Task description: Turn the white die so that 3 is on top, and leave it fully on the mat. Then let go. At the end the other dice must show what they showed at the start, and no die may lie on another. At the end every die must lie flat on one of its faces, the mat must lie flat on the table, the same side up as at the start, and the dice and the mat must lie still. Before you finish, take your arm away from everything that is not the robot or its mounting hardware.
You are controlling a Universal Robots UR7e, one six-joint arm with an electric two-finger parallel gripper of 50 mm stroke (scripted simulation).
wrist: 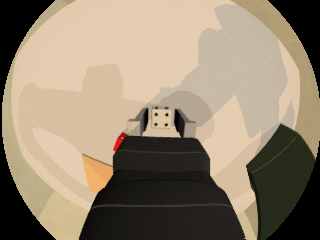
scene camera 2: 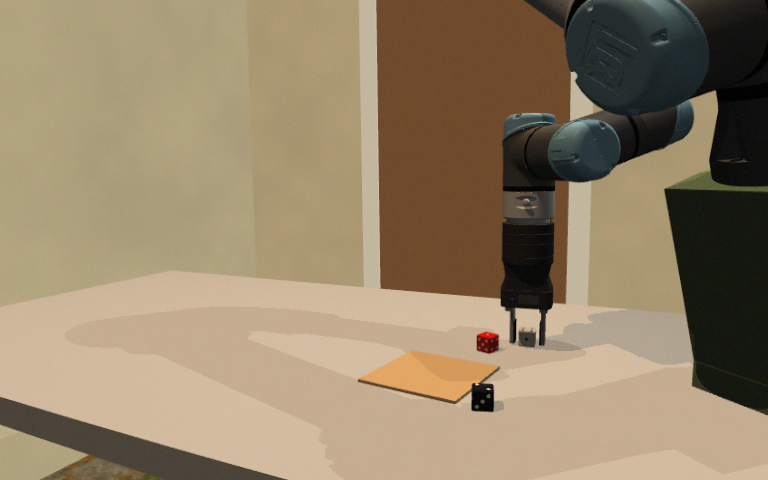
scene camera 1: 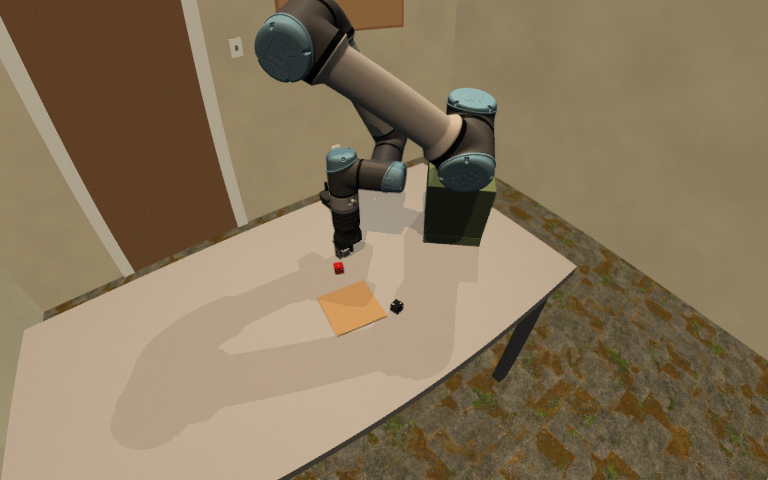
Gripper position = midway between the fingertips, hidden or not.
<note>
In view: the gripper (scene camera 2: 527, 342) and an orange mat (scene camera 2: 442, 378).
The orange mat also shows in the wrist view (wrist: 98, 173) and in scene camera 1 (scene camera 1: 352, 307). The gripper also shows in the wrist view (wrist: 161, 115) and in scene camera 1 (scene camera 1: 344, 253).
</note>
